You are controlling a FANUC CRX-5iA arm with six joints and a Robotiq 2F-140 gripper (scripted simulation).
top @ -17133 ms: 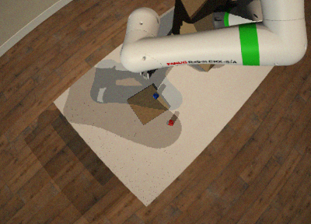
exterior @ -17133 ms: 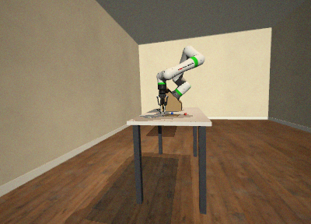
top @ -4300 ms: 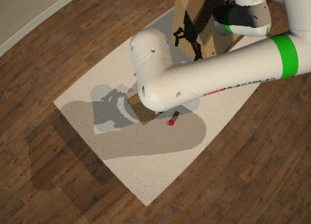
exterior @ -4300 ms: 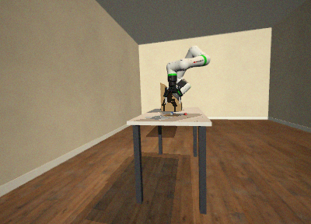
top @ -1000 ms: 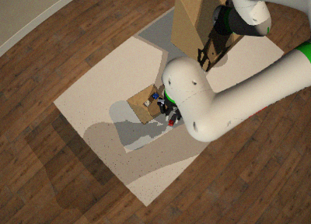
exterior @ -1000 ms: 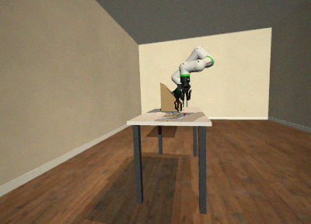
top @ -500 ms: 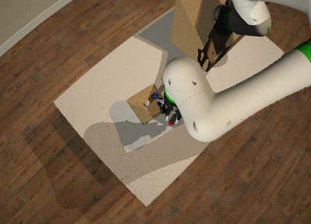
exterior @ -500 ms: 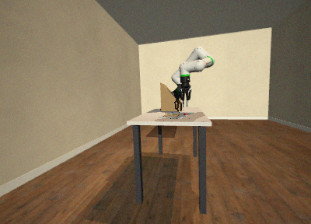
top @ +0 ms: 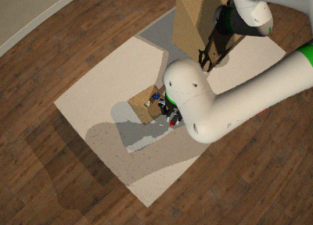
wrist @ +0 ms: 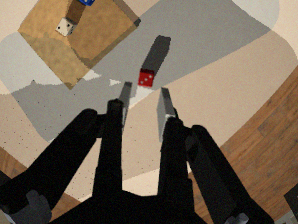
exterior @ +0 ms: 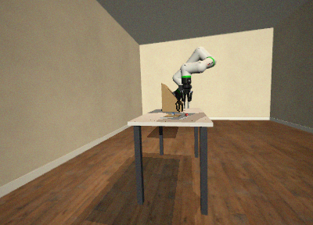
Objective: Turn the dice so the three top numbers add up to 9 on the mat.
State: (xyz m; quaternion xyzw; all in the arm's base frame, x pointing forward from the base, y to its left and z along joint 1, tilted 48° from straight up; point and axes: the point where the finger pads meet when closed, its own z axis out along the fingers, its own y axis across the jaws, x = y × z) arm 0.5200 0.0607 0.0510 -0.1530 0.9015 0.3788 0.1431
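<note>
Now: hand 90 mm above the red die. From my hand the other things lie so: white die 10 mm behind, 140 mm to the right, 90 mm below; then mat 10 mm behind, 140 mm to the right, 100 mm below; then blue die 60 mm behind, 130 mm to the right, 90 mm below.
</note>
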